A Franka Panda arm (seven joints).
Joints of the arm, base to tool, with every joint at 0 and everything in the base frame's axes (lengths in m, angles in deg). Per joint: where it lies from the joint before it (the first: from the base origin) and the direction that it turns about. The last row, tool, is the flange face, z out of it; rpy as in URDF.
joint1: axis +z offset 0 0 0.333
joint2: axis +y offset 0 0 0
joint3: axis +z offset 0 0 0.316
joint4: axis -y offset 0.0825 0 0
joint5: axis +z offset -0.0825 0 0.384
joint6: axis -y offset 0 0 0
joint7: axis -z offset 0.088 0 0
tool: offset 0 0 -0.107 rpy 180 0 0
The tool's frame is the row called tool.
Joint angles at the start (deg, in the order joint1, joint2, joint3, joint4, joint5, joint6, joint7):
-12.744, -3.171, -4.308, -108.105, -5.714, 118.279, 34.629
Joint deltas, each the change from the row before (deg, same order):
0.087, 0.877, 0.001, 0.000, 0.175, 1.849, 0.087
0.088, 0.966, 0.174, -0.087, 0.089, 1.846, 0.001
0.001, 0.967, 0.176, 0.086, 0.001, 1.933, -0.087
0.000, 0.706, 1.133, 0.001, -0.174, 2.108, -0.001
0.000, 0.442, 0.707, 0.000, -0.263, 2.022, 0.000
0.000, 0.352, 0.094, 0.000, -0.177, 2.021, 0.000
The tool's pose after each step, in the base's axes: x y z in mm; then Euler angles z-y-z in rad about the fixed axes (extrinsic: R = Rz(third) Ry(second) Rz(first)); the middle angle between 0 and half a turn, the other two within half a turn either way. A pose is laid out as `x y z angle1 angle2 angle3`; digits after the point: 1 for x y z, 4 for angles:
547.1 -172.4 545.0 -2.8872 2.8775 -0.6099
553.7 -170.9 538.2 -2.8681 2.8647 -0.5845
560.5 -170.3 532.9 -2.8525 2.8471 -0.5619
568.9 -160.1 529.9 -2.8394 2.8229 -0.5253
574.9 -153.8 529.5 -2.8289 2.7955 -0.4982
578.9 -153.3 530.0 -2.8152 2.7669 -0.4792

